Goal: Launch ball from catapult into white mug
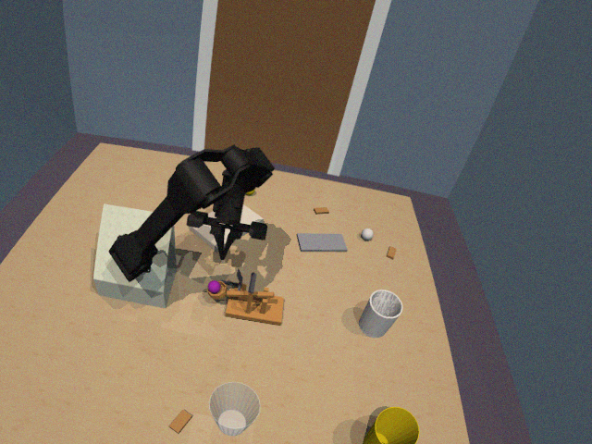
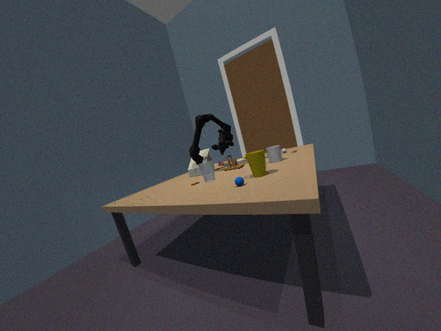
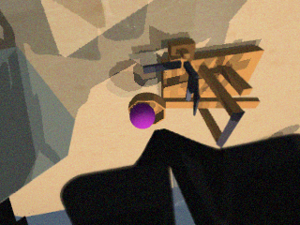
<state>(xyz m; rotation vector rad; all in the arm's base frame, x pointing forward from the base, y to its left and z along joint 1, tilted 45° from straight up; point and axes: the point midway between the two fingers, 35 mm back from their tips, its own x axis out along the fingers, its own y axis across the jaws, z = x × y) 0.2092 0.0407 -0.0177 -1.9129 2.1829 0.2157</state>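
My gripper tip is now 6 cm above the purple ball, 4 cm to the left of it and 2 cm past it. The rest, counted from my gripper tip: wooden catapult (7 cm below, 6 cm ahead, 3 cm to the right); grey slab (30 cm ahead, 21 cm to the left, 12 cm below); see-through cup (36 cm to the right, 9 cm below, 4 cm ahead).
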